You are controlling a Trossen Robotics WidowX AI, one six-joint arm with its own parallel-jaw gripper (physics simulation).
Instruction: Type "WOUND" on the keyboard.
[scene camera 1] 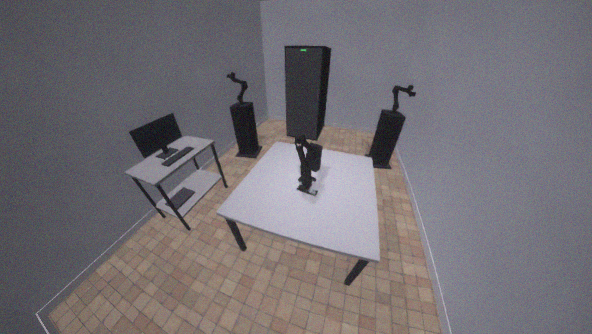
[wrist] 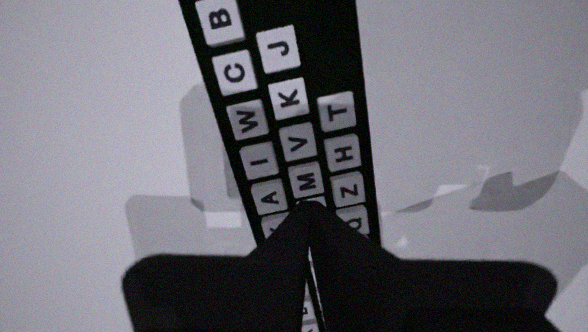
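Where they show: gripper, fingertip midpoint: (scene camera 1: 307,190) (wrist: 308,209); arm's base, link origin: (scene camera 1: 316,150).
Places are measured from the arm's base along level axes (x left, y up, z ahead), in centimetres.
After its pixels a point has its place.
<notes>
The black keyboard (scene camera 1: 301,188) (wrist: 330,45) @(x -10.3, y -22.3, z 30.7 cm) lies on the white table, with light lettered keys in three rows. In the wrist view, the W key (wrist: 247,120) @(x -9.6, y -21.7, z 34.9 cm) sits in the left row between C (wrist: 234,73) @(x -11.3, y -21.7, z 34.3 cm) and I (wrist: 259,160) @(x -8.0, y -21.7, z 35.4 cm). My gripper (wrist: 308,209) @(x -4.6, y -22.2, z 34.9 cm) (scene camera 1: 306,186) @(x -4.6, y -22.2, z 34.9 cm) is shut with nothing between its fingers. Its tips are over the middle row, at a mostly covered key just below M (wrist: 306,180) @(x -6.2, y -21.7, z 34.2 cm); that key's letter is hidden. The O, U and D keys do not show readably. Whether the tips touch a key cannot be told.
The white table (scene camera 1: 270,210) @(x -32.6, y -23.4, z 62.4 cm) bears my arm (scene camera 1: 305,162) @(x -7.7, y 8.9, z 35.0 cm). A desk (scene camera 1: 145,171) with a monitor (scene camera 1: 156,134) and another keyboard (scene camera 1: 178,156) stands at the left. Two pedestals (scene camera 1: 245,129) (scene camera 1: 387,135) with arms and a tall dark cabinet (scene camera 1: 304,90) stand behind.
</notes>
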